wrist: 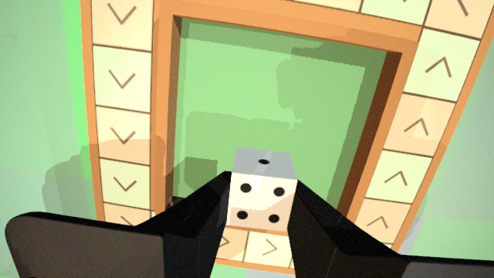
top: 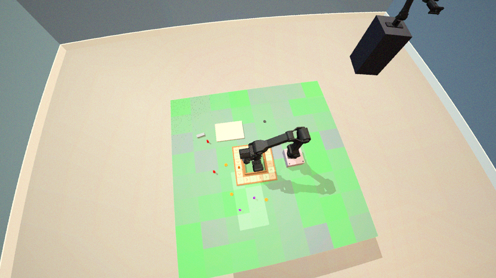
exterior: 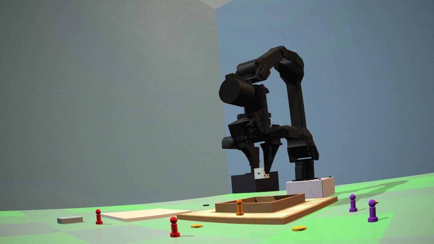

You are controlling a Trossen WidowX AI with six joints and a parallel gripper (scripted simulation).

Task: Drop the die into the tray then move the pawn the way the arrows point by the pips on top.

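My gripper tip is now 11 cm short of the orange pawn, 3 cm to the right of it and 7 cm above it. Round my gripper tip: white sheet 19 cm ahead, 26 cm to the right, 9 cm below; grey block 40 cm ahead, 22 cm to the right, 9 cm below.
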